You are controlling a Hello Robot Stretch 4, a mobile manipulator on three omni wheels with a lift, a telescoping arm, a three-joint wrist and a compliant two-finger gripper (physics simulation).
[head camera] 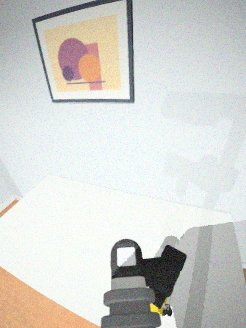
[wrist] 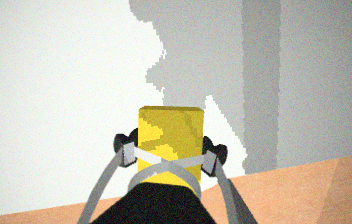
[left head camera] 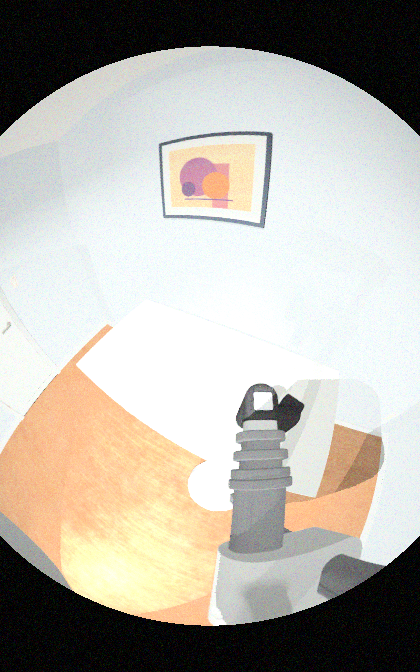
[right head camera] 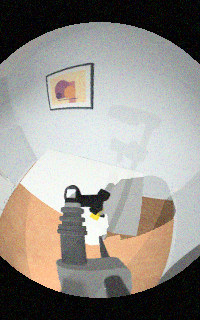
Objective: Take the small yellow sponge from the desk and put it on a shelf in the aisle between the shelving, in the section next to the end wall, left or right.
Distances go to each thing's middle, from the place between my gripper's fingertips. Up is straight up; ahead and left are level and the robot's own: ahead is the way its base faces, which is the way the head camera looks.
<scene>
Now: the small yellow sponge (wrist: pixel 171 132) 20 mm above my hand. Round my hand: framed picture (left head camera: pixel 224 176) 810 mm ahead, 740 mm above, 250 mm to the left.
</scene>
